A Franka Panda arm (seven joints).
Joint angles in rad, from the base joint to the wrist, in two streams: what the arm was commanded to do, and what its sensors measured. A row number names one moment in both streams.
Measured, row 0:
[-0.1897 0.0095 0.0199 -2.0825 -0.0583 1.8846 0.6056]
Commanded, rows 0 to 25:
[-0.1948 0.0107 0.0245 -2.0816 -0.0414 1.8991 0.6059]
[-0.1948 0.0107 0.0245 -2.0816 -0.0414 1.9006 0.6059]
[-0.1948 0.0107 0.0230 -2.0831 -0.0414 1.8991 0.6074]
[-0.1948 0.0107 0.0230 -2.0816 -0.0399 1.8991 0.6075]
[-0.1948 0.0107 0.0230 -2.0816 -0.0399 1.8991 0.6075]
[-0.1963 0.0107 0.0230 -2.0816 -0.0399 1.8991 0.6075]
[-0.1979 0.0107 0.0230 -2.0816 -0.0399 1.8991 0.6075]
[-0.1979 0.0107 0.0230 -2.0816 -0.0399 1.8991 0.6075]
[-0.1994 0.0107 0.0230 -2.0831 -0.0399 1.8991 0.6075]
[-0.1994 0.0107 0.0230 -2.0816 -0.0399 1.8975 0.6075]
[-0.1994 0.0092 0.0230 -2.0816 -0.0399 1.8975 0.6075]
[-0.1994 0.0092 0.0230 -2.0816 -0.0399 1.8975 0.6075]
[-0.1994 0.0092 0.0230 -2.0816 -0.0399 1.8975 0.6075]
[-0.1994 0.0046 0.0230 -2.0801 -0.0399 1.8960 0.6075]
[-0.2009 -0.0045 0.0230 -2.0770 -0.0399 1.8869 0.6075]
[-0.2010 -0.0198 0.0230 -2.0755 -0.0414 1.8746 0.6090]
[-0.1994 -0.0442 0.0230 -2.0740 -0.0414 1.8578 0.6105]
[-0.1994 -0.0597 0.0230 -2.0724 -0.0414 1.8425 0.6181]
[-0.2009 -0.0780 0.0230 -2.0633 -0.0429 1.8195 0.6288]
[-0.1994 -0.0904 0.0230 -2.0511 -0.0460 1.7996 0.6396]
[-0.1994 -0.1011 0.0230 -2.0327 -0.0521 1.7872 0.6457]
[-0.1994 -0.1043 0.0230 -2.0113 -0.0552 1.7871 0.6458]
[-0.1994 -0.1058 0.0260 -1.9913 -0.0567 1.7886 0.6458]
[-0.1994 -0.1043 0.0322 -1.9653 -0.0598 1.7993 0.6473]
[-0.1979 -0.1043 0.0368 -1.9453 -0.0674 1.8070 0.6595]
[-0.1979 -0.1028 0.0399 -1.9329 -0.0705 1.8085 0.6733]
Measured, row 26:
[-0.1935 -0.1075 0.0201 -2.0017 -0.0568 1.8173 0.6272]
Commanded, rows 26 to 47:
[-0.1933 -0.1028 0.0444 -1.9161 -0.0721 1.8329 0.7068]
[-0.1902 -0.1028 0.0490 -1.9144 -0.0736 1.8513 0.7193]
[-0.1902 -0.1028 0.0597 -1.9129 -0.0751 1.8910 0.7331]
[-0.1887 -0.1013 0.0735 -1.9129 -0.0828 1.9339 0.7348]
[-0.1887 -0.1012 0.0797 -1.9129 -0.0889 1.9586 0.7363]
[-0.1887 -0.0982 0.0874 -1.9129 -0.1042 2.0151 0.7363]
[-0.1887 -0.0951 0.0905 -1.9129 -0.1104 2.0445 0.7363]
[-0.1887 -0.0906 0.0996 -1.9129 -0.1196 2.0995 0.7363]
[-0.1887 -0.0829 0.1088 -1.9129 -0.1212 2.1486 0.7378]
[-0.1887 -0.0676 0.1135 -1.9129 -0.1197 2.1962 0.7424]
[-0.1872 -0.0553 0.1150 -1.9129 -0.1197 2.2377 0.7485]
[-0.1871 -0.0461 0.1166 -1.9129 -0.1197 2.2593 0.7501]
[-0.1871 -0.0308 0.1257 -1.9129 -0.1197 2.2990 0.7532]
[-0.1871 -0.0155 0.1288 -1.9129 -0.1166 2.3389 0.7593]
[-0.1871 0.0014 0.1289 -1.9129 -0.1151 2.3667 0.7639]
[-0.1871 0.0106 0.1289 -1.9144 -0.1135 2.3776 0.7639]
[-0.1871 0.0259 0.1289 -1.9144 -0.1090 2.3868 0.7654]
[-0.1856 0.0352 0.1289 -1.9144 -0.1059 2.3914 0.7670]
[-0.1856 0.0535 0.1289 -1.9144 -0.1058 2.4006 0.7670]
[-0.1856 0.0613 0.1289 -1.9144 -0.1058 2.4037 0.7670]
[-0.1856 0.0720 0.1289 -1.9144 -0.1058 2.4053 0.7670]
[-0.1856 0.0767 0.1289 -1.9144 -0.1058 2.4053 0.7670]
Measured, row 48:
[-0.1843 0.0405 0.1228 -1.9252 -0.0979 2.3820 0.7447]
